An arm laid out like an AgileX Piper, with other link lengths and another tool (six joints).
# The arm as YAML. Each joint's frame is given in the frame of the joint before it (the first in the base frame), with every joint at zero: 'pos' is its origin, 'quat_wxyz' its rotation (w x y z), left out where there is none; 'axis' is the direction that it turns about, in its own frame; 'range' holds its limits. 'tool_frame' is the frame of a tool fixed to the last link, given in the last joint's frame.
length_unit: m
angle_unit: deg
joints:
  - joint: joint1
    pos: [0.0, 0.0, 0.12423]
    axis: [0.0, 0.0, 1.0]
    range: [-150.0, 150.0]
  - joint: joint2
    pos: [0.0, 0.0, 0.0]
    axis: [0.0, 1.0, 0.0]
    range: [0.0, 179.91]
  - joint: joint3
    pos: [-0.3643, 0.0, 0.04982]
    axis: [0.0, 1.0, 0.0]
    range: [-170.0, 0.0]
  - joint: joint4
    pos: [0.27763, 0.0, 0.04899]
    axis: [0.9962, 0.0, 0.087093]
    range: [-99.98, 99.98]
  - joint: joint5
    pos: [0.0, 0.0, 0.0]
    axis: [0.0, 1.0, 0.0]
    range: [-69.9, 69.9]
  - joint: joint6
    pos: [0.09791, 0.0, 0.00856]
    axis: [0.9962, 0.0, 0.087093]
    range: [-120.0, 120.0]
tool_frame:
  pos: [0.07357, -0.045, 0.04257]
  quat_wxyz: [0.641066, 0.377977, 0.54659, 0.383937]
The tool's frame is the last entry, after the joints.
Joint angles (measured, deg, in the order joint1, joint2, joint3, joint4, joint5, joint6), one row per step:
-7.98, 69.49, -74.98, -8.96, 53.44, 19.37
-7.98, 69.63, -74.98, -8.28, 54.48, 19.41
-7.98, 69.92, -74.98, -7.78, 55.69, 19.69
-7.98, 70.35, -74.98, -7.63, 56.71, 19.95
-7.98, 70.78, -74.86, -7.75, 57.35, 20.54
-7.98, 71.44, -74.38, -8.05, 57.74, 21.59
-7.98, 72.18, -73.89, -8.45, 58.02, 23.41
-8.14, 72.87, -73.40, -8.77, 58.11, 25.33
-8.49, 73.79, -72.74, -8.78, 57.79, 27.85
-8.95, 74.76, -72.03, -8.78, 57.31, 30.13
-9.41, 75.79, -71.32, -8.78, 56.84, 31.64
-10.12, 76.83, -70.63, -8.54, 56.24, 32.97
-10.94, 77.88, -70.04, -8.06, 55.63, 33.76
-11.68, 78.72, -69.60, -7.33, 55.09, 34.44
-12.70, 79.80, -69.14, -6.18, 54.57, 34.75
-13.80, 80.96, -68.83, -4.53, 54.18, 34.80
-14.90, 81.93, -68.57, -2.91, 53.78, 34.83
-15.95, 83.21, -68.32, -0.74, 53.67, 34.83
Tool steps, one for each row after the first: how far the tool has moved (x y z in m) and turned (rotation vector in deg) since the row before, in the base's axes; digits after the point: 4 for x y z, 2 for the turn. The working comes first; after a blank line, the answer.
Tool pose at each row, in the base's axes (x y z in m, rotation vector in deg; the steps are taken from these numbers as rounded here):
0.3167, -0.1190, 0.4626, 95.68, 92.26, 23.90
0.3158, -0.1178, 0.4584, 96.86, 93.01, 23.82
0.3152, -0.1171, 0.4531, 98.36, 93.77, 23.44
0.3155, -0.1171, 0.4479, 99.61, 94.48, 22.70
0.3159, -0.1179, 0.4429, 100.84, 94.76, 21.97
0.3173, -0.1192, 0.4346, 102.56, 94.91, 20.99
0.3185, -0.1211, 0.4258, 104.92, 94.37, 20.18
0.3193, -0.1235, 0.4176, 107.35, 93.41, 19.55
0.3209, -0.1265, 0.4070, 110.60, 91.77, 19.35
0.3227, -0.1299, 0.3961, 113.63, 90.10, 19.04
0.3250, -0.1333, 0.3853, 115.99, 89.11, 18.37
0.3271, -0.1375, 0.3744, 118.44, 87.89, 17.88
0.3293, -0.1418, 0.3641, 120.59, 86.96, 17.47
0.3309, -0.1450, 0.3557, 122.61, 85.96, 17.53
0.3329, -0.1491, 0.3452, 125.00, 85.08, 17.56
0.3351, -0.1527, 0.3344, 127.64, 84.25, 17.93
0.3365, -0.1563, 0.3253, 130.10, 83.18, 18.51
0.3384, -0.1584, 0.3134, 133.32, 82.29, 19.16

-0.0009, 0.0012, -0.0042, 0.88, 1.06, -0.06
-0.0006, 0.0007, -0.0053, 0.92, 1.34, -0.27
0.0003, 0.0000, -0.0052, 0.54, 1.35, -0.30
0.0004, -0.0008, -0.0050, 0.44, 1.07, -0.54
0.0014, -0.0013, -0.0083, 0.59, 1.34, -0.88
0.0012, -0.0019, -0.0088, 0.94, 1.16, -1.49
0.0008, -0.0024, -0.0082, 0.99, 0.89, -1.70
0.0016, -0.0030, -0.0106, 1.62, 0.72, -2.30
0.0018, -0.0034, -0.0109, 1.44, 0.69, -2.22
0.0023, -0.0034, -0.0108, 1.01, 0.93, -1.61
0.0021, -0.0042, -0.0109, 1.12, 0.79, -1.73
0.0022, -0.0043, -0.0103, 1.06, 0.76, -1.41
0.0016, -0.0032, -0.0084, 1.19, 0.44, -1.29
0.0020, -0.0041, -0.0105, 1.49, 0.70, -1.33
0.0022, -0.0036, -0.0108, 1.87, 0.67, -1.29
0.0014, -0.0036, -0.0091, 1.78, 0.40, -1.32
0.0019, -0.0021, -0.0119, 2.45, 0.80, -1.39

